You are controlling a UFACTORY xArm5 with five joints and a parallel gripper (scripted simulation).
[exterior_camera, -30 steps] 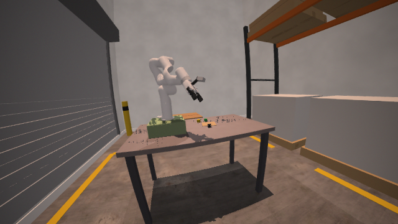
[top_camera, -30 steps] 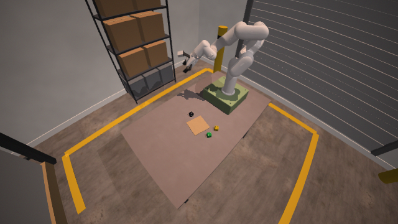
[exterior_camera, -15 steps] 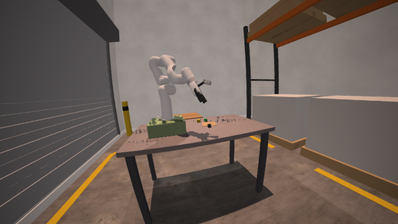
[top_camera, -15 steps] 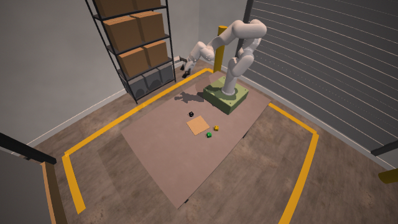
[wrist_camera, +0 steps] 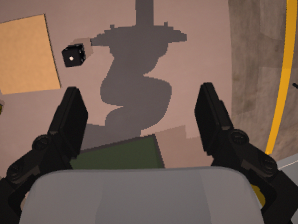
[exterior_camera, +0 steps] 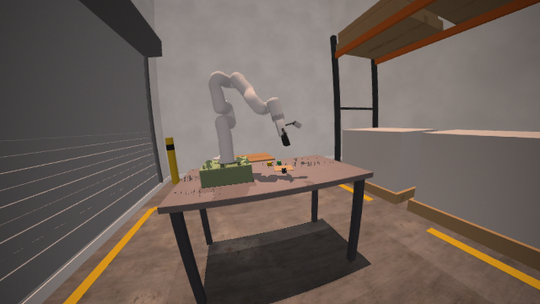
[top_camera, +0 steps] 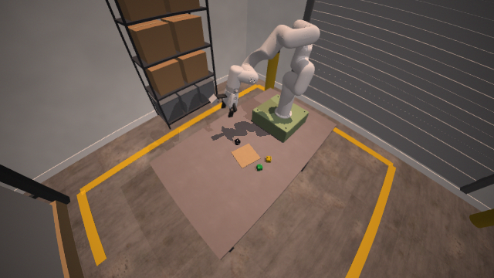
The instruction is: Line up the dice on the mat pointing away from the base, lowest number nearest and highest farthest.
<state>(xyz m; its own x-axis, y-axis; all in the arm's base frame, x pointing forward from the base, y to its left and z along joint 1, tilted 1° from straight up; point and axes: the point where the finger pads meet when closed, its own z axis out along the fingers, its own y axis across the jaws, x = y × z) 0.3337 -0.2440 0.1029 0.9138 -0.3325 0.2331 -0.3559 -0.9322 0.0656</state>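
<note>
The black die is 30 mm ahead of my hand, 100 mm to the left of it and 200 mm below it. From my hand the other things lie so: green die (100 mm ahead, 330 mm to the left, 200 mm below); orange mat (70 mm ahead, 210 mm to the left, 210 mm below); yellow die (20 mm ahead, 340 mm to the left, 200 mm below).
</note>
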